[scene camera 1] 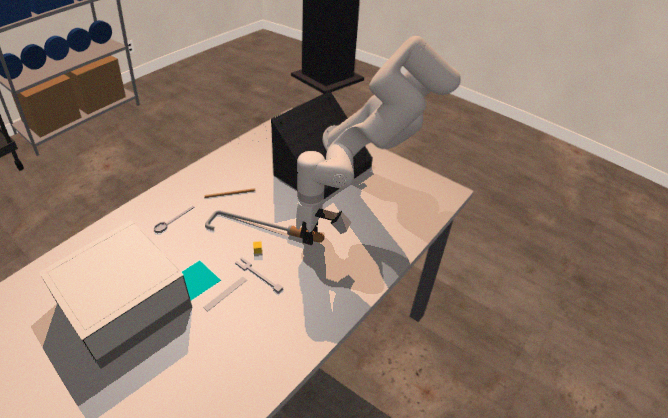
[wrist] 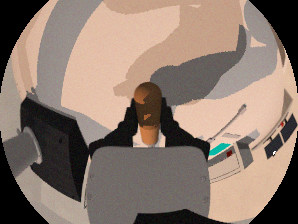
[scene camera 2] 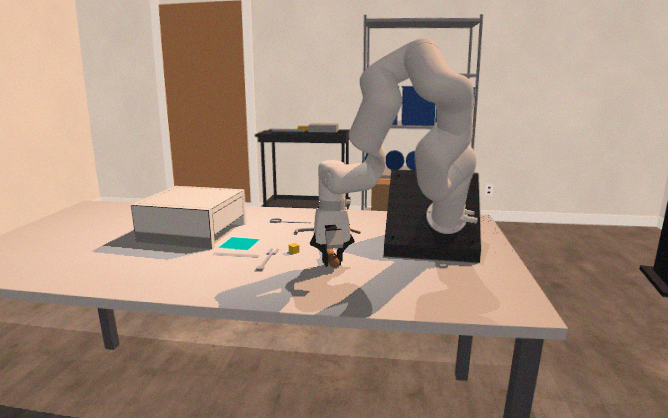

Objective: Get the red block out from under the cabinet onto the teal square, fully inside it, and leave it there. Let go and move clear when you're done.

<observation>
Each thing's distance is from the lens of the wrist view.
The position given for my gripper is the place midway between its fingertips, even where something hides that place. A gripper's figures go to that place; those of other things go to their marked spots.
my gripper (wrist: 148, 105): 14 cm
long hook tool (wrist: 148, 97): 9 cm
</observation>
